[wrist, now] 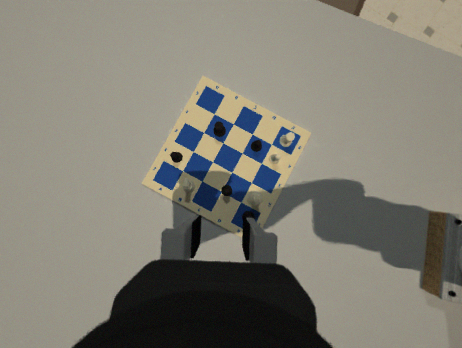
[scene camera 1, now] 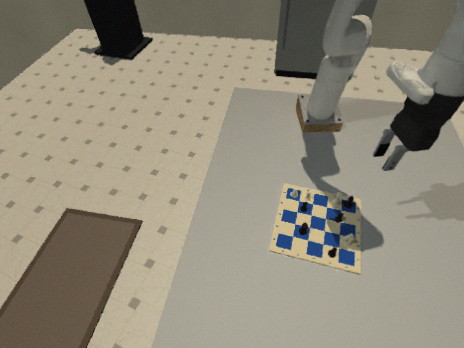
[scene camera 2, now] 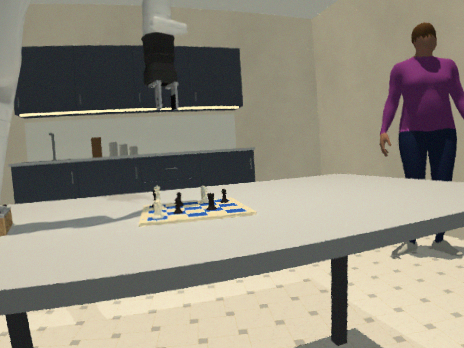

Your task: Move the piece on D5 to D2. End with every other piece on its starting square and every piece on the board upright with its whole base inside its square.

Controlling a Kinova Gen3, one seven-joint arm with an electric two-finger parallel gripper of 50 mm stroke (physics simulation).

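Places are measured from the arm's base along level axes (x left, y ahead, z down), in metres.
Pixels of known places: gripper, fingertip midpoint: [wrist: 221, 230] [scene camera 1: 382, 162] [scene camera 2: 167, 109]; arm's base at its link origin: [scene camera 1: 319, 109].
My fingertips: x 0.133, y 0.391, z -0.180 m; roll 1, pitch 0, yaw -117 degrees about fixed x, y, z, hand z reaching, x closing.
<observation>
Ahead of a thing's pixels: the offset from my fingertips to its top centre.
The chessboard {dx -0.080, dy +0.039, dz +0.226 m} [scene camera 1: 315, 259] [scene camera 2: 140, 225] [wrist: 306, 131] lies on the table; D5 is bare. A black piece {dx -0.029, dy +0.012, dz +0.194 m} [scene camera 1: 339, 217] [wrist: 227, 191] stands upright on D2, off-centre toward D1 and C2; its base seems to cross D2's edge. In scene camera 2 I cannot make it out. A white piece {dx -0.041, dy -0.036, dz +0.173 m} [wrist: 254, 200] is on E2 and a black one {dx -0.008, dy -0.043, dz +0.182 m} [scene camera 1: 350, 202] on E1. My gripper [scene camera 1: 385, 159] [scene camera 2: 167, 107] [wrist: 221, 230] is partly open and empty, high above the table beyond the board's rank-1 side.
Other upright pieces are white E5 {dx -0.156, dy -0.035, dz +0.193 m} [scene camera 1: 295, 193] [scene camera 2: 157, 209], white E4 {dx -0.118, dy -0.033, dz +0.194 m} [wrist: 274, 158], black D4 {dx -0.122, dy +0.005, dz +0.194 m} [scene camera 1: 304, 206] [wrist: 256, 145], the black rook B4 {dx -0.114, dy +0.075, dz +0.193 m} [scene camera 1: 303, 229] [scene camera 2: 211, 201] [wrist: 219, 129], black A2 {dx -0.037, dy +0.116, dz +0.194 m} [scene camera 1: 332, 253] [wrist: 176, 157] and white B1 {dx -0.005, dy +0.073, dz +0.186 m} [scene camera 1: 348, 241] [wrist: 187, 185]. The arm base [scene camera 1: 322, 124] stands beyond the E side.
</observation>
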